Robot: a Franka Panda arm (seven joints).
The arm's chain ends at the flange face. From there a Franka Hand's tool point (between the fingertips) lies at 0.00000 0.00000 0.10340 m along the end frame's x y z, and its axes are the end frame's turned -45 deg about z.
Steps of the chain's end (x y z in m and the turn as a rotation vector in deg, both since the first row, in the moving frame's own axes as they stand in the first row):
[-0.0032 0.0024 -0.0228 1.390 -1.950 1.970]
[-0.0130 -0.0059 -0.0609 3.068 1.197 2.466]
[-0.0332 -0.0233 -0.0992 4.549 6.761 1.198]
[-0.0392 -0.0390 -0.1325 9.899 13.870 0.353]
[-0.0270 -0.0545 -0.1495 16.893 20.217 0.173]
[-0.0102 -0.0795 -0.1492 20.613 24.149 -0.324]
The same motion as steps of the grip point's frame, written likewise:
[-0.0046 -0.0048 -0.0229 2.362 -0.396 1.970]
[0.0005 -0.0156 -0.0611 1.323 3.016 2.466]
[0.0074 -0.0370 -0.1002 -1.564 7.997 1.198]
[0.0297 -0.0502 -0.1370 -2.808 16.807 0.353]
[0.0651 -0.0535 -0.1602 -2.350 26.241 0.173]
[0.1033 -0.0593 -0.1647 -2.500 31.652 -0.324]

